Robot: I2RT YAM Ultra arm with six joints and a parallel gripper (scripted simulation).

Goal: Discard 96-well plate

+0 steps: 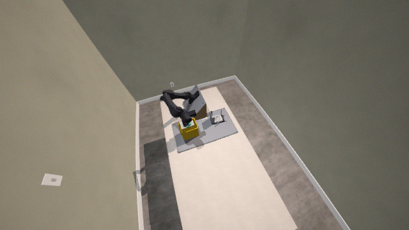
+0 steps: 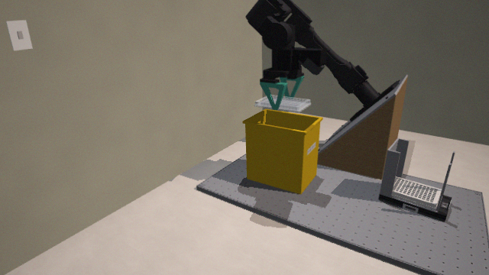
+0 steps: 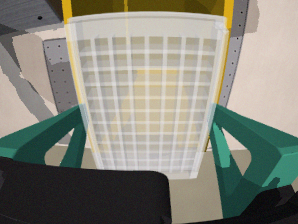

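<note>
The yellow plastics bin W1 is 14 cm below my hand. From my hand the other things lie so: thin post (5 cm behind, 41 cm to the left, 15 cm below); then tall grey post (5 cm behind, 29 cm to the left, 15 cm below).
</note>
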